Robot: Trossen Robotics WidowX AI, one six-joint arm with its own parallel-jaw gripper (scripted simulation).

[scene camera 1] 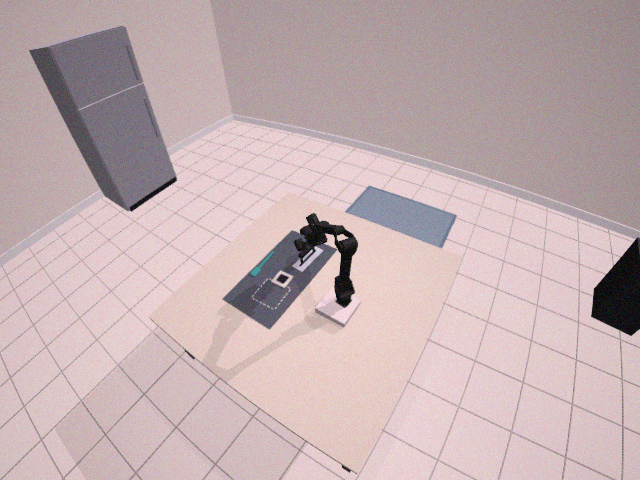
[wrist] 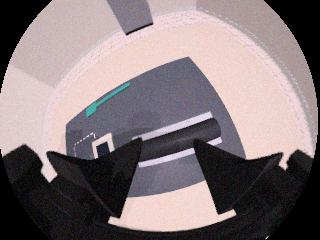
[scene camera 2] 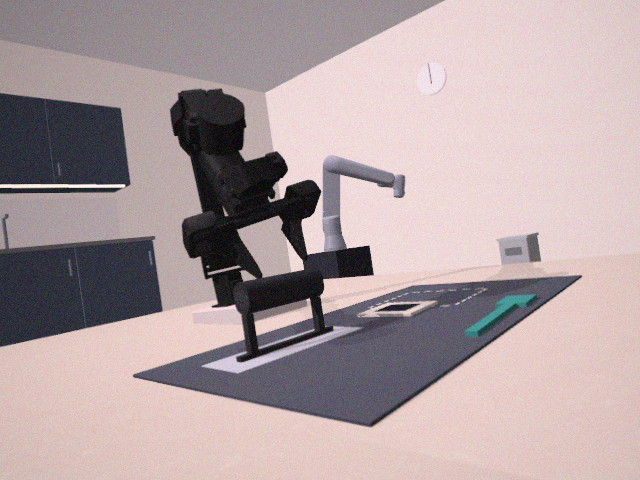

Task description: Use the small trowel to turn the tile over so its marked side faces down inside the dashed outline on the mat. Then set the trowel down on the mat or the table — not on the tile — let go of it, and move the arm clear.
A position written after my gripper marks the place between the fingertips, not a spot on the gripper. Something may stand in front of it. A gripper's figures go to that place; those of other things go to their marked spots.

My gripper (scene camera 2: 284, 268): 0.55 m from the lens. A white tile (scene camera 2: 400, 309): 0.67 m from the lens. A teal t-shaped tool (scene camera 2: 506, 305): 0.61 m from the lens.
